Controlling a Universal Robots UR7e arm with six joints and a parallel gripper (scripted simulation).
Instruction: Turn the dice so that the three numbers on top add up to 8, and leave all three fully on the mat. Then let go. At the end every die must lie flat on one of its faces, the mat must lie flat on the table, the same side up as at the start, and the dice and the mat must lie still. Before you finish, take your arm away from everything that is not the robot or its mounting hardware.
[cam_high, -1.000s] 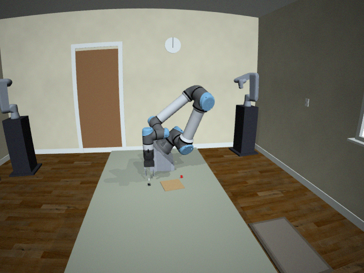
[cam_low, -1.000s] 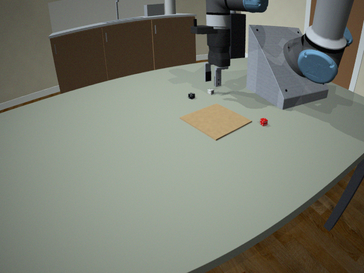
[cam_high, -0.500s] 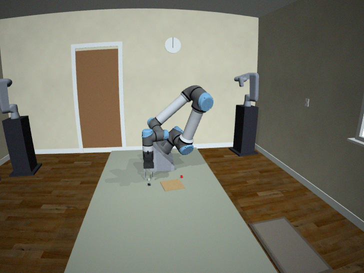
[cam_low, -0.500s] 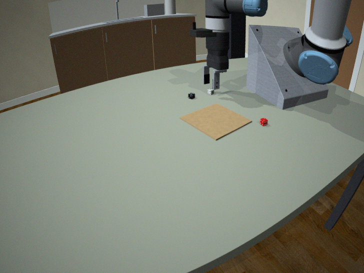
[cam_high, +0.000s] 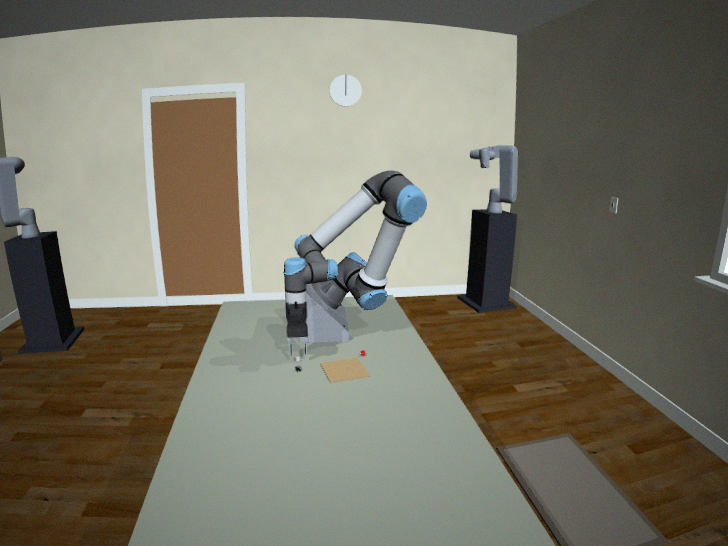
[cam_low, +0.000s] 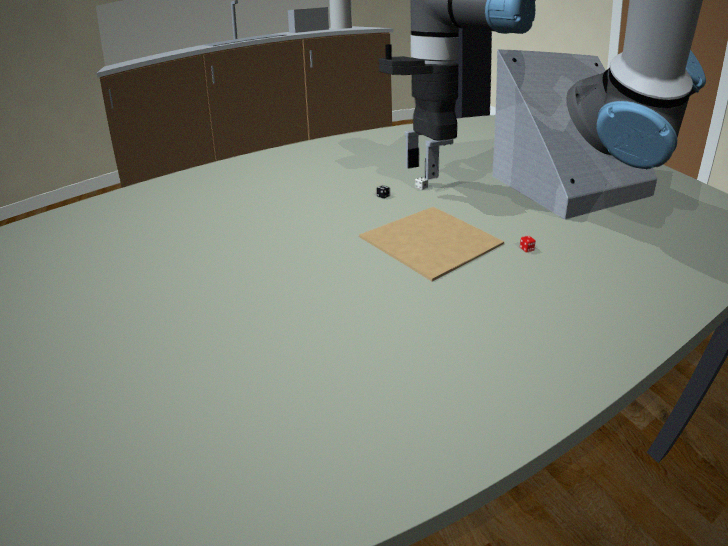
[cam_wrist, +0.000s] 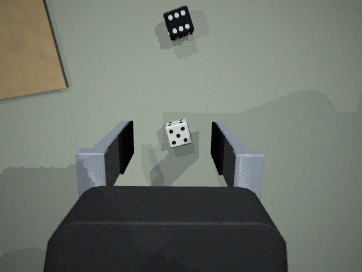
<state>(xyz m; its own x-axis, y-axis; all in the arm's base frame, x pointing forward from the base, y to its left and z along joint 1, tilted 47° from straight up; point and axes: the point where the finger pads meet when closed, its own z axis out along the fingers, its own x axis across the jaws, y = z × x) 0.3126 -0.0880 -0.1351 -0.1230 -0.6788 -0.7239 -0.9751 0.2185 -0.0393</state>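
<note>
The white die lies 4 cm below my hand. Also, from my hand: tan mat 10 cm ahead, 15 cm to the left, 5 cm below; then red die 1 cm ahead, 24 cm to the left, 4 cm below.
</note>
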